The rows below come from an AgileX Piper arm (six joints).
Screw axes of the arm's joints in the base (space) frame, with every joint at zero. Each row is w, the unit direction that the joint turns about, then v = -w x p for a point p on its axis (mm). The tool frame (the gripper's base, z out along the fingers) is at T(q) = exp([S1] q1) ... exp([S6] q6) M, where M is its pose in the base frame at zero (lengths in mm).
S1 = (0, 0, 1, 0, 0, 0)
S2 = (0, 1, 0, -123, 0, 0)
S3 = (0, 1, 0, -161.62, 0, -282.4)
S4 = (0.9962, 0, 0.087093, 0, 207.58, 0)
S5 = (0, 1, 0, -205.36, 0, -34.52)
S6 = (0.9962, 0, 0.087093, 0, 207.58, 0)
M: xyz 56.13 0 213.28 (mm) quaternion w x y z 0.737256 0 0.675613 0
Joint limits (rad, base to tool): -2.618..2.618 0..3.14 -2.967..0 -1.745..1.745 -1.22..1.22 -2.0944..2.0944
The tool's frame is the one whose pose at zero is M.
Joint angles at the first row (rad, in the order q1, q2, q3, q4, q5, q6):
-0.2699 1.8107 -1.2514 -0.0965 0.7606 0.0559
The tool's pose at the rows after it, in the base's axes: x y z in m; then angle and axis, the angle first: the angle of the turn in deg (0 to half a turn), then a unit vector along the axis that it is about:
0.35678 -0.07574 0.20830 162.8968 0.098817 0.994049 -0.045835
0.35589 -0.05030 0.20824 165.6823 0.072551 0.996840 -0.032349
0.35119 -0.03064 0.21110 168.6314 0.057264 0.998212 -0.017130
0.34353 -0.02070 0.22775 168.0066 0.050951 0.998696 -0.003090
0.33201 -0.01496 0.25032 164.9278 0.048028 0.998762 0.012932
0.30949 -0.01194 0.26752 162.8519 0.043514 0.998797 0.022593
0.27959 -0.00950 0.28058 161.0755 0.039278 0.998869 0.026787
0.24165 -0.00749 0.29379 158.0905 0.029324 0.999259 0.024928
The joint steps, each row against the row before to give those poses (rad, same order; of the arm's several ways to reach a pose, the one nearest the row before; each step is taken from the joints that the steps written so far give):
0.0760 -0.0036 0.0000 0.0107 0.0372 -0.0011
0.0661 -0.0040 0.0001 0.0195 0.0562 0.0000
0.0484 -0.0120 0.0000 0.0291 0.0654 0.0000
0.0204 -0.0500 -0.0001 0.0318 0.0395 -0.0092
0.0067 -0.0767 0.0122 0.0376 0.0112 -0.0165
0.0000 -0.1012 0.0559 0.0241 0.0096 -0.0187
0.0000 -0.1213 0.0816 0.0112 0.0091 -0.0118
0.0000 -0.1563 0.0973 0.0000 0.0075 -0.0180

